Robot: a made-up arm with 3 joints. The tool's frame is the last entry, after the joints.
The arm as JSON. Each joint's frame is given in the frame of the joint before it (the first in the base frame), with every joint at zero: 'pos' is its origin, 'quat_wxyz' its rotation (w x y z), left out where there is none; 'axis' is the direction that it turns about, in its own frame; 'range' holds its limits. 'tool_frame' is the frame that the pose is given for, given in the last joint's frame.
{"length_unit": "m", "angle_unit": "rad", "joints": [
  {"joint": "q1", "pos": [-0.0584, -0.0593, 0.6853], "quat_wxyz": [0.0, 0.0, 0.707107, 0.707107], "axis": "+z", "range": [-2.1, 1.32]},
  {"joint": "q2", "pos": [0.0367, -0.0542, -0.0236], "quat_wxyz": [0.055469, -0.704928, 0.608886, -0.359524], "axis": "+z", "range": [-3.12, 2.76]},
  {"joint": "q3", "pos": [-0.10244, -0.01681, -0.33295], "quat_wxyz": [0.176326, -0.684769, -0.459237, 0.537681], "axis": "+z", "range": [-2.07, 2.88]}
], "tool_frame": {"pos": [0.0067, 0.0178, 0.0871], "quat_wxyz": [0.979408, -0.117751, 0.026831, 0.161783]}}
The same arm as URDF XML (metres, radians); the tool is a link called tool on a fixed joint. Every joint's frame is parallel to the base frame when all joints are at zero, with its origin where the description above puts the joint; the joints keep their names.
<robot name="arm">
<joint name="tool_joint" type="fixed"><parent link="link3"/><child link="tool"/><origin xyz="0.0067 0.0178 0.0871" rpy="-0.2248 0.0908 0.3172"/></joint>
<joint name="q3" type="revolute"><parent link="link2"/><child link="link3"/><origin xyz="0.1775 0.2085 0.2160"/><axis xyz="0 0 1"/><limit lower="-2.0700" upper="2.8800"/></joint>
<joint name="q2" type="revolute"><parent link="link1"/><child link="link2"/><origin xyz="-0.0367 -0.0236 -0.0542"/><axis xyz="-0.574425 -0.735332 -0.359616"/><limit lower="-3.1200" upper="2.7600"/></joint>
<joint name="q1" type="revolute"><parent link="base"/><child link="link1"/><origin xyz="-0.0584 -0.0593 0.6853"/><axis xyz="0 1 0"/><limit lower="-2.1000" upper="1.3200"/></joint>
<link name="base"/>
<link name="link1"/>
<link name="link2"/>
<link name="link3"/>
<link name="tool"/>
</robot>

